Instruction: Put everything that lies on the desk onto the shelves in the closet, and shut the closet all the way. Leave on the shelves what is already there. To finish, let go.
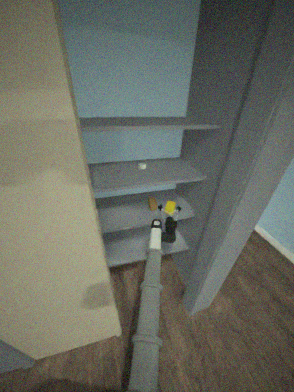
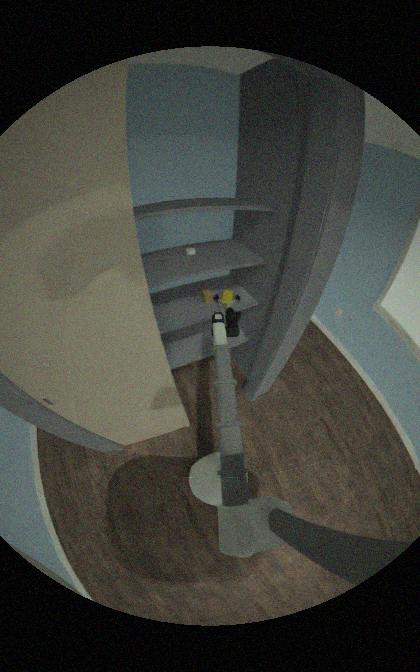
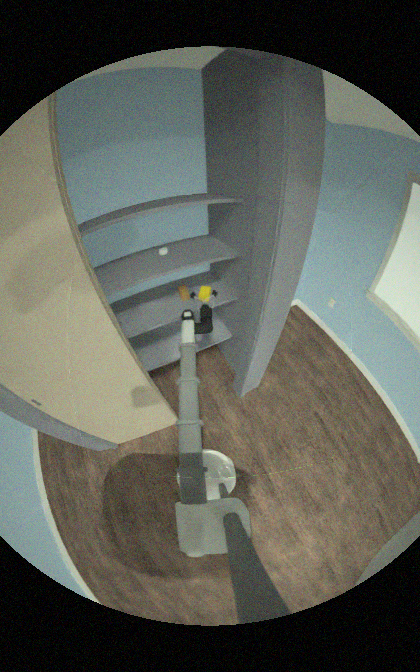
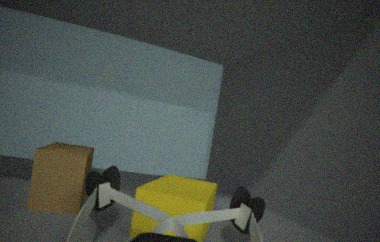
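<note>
A yellow box [image 1: 170, 206] [image 2: 228, 296] [image 3: 205, 293] [image 4: 195, 200] stands near the right end of the closet's second-lowest visible shelf [image 1: 120, 216]. My gripper [image 1: 169, 208] [image 2: 227, 298] [image 3: 204, 294] [image 4: 175, 191] is open, with one fingertip on each side of the yellow box and gaps between. An orange-brown box [image 1: 152, 203] [image 2: 207, 296] [image 3: 184, 292] [image 4: 60, 180] stands on the same shelf, just left of the left fingertip. A small white object [image 1: 142, 166] [image 2: 191, 251] [image 3: 163, 251] sits one shelf higher. The closet [image 1: 220, 85] is open. The desk does not show.
A large beige door panel [image 1: 40, 225] [image 2: 75, 320] [image 3: 40, 310] stands at the left of the opening, close to my extended arm. The closet's grey side [image 2: 320, 215] [image 3: 295, 200] stands to the right. The shelf above hangs over the gripper.
</note>
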